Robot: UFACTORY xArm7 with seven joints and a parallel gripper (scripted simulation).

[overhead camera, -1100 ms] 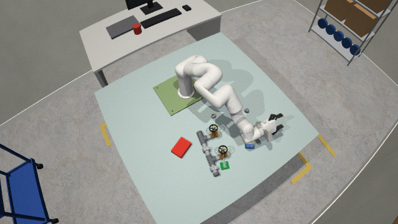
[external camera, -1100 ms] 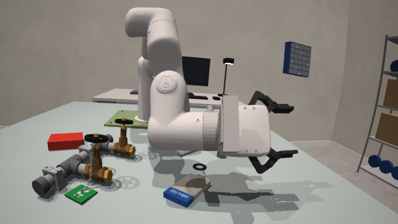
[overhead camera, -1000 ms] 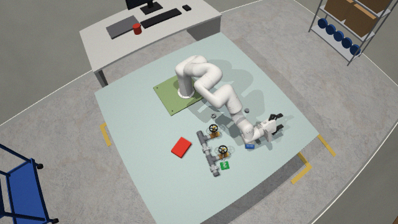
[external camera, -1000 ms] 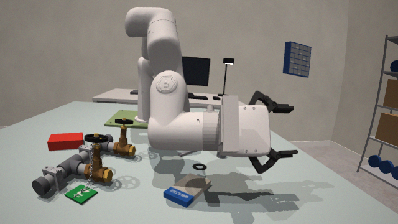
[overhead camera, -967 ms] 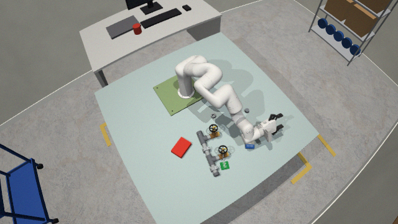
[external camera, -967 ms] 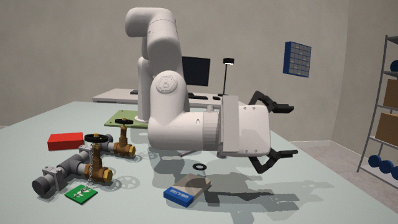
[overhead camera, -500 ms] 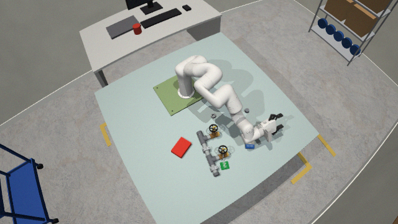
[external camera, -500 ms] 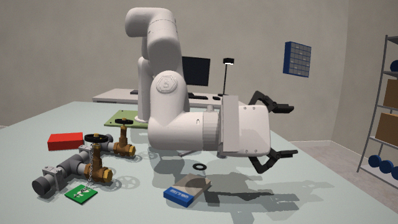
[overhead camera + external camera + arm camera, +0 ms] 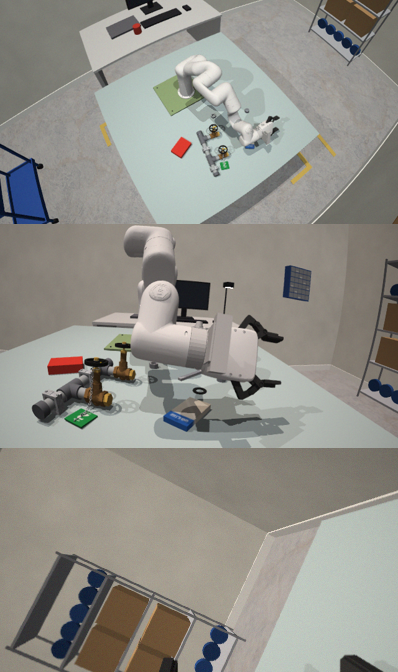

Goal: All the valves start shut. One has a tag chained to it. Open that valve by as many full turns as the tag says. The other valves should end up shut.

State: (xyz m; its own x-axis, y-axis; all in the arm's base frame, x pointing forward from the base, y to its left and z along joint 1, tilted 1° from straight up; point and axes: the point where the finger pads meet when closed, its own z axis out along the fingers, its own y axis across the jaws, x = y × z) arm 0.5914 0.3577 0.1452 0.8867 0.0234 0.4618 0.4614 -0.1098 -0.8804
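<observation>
Right now the box is 30 mm behind my hand, 170 mm to the right of it and 150 mm below it. The rest, counted from my hand: green tag (40 mm ahead, 410 mm to the right, 150 mm below); nut (320 mm behind, 280 mm to the right, 140 mm below); grey wrench (290 mm behind, 120 mm to the right, 150 mm below).
</observation>
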